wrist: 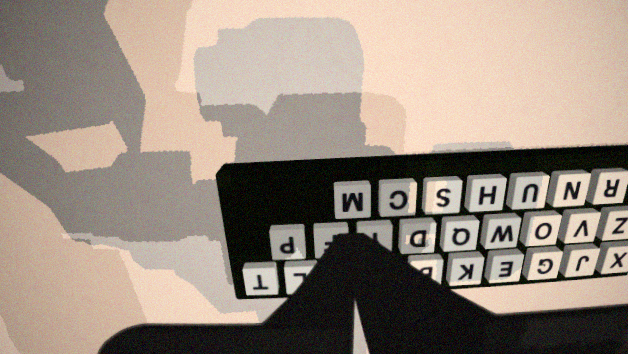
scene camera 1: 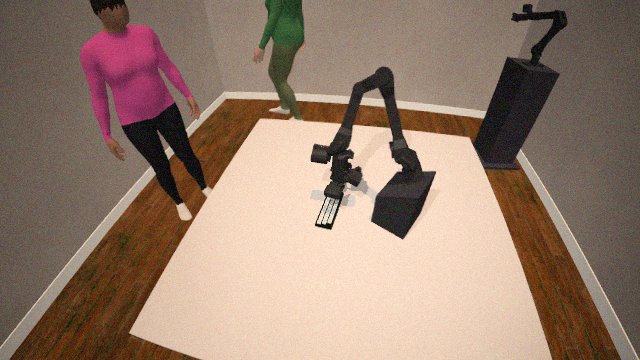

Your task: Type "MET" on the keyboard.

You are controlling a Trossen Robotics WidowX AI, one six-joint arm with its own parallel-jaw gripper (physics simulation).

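Frame: origin at the arm's base, x ahead, y left, z up, level; millimetres.
Where they show: gripper, fingertip midpoint: (wrist: 350, 246); arm's base, link origin: (scene camera 1: 415, 178).
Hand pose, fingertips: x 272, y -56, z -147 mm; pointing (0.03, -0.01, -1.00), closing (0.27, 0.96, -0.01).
Observation:
Each offset is from my fingertips to the top centre of the thing. Level surfaces: height alone.
The black keyboard {dy +41, dx +29, dz -32 mm} (scene camera 1: 328, 212) (wrist: 280, 192) lies flat on the white mat, with white letter keys that appear upside down in the wrist view. My gripper (scene camera 1: 334, 191) (wrist: 350, 246) is shut and empty, pointing down over one end of the keyboard. Its tips cover parts of the F and Y keys and keys of the row below. In the wrist view, the M key {dy +4, dx +0, dz -32 mm} (wrist: 352, 201) is just above the tips, the T key {dy -46, dx +26, dz -32 mm} (wrist: 260, 281) is to the lower left and the E key {dy +63, dx +54, dz -32 mm} (wrist: 505, 270) is to the right. Whether the tips touch a key cannot be told.
The arm stands on a dark block (scene camera 1: 402, 205) to the right of the keyboard on the white mat {dz -50 mm} (scene camera 1: 330, 290). A person in pink (scene camera 1: 137, 75) stands at the left edge, and a person in green (scene camera 1: 286, 25) is behind. A second arm stands on a dark pedestal (scene camera 1: 517, 110) at the back right.

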